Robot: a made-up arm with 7 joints.
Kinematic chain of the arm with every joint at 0, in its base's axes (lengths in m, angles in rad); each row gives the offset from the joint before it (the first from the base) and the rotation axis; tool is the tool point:
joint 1: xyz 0 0 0.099 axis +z
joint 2: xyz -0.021 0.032 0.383 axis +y
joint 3: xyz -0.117 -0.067 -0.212 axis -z
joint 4: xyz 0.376 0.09 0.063 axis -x
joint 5: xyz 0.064 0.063 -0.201 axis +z
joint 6: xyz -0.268 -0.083 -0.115 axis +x
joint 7: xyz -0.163 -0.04 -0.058 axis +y
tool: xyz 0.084 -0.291 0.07
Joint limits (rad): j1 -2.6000..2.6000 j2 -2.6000..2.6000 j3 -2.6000..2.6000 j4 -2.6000..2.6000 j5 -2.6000..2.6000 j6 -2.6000..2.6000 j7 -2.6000..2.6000
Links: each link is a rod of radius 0.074 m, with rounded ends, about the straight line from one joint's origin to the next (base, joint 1, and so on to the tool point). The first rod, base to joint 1, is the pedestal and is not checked.
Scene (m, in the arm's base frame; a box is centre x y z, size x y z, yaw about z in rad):
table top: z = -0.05
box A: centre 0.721 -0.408 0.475 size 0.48 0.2 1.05 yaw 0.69
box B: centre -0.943 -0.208 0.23 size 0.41 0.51 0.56 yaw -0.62
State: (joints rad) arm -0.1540 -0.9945 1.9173 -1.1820 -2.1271 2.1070 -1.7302
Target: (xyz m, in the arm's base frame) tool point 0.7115 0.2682 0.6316
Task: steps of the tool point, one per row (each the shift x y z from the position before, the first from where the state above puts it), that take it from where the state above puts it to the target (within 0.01 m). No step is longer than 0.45 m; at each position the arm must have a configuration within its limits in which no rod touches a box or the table.
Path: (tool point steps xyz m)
1: 0.2926 0.2334 0.2157
2: 0.1836 0.3463 0.1304
3: 0.1621 0.2565 -0.0948
4: 0.0930 0.2617 -0.1941
5: -0.0147 0.2259 -0.2661

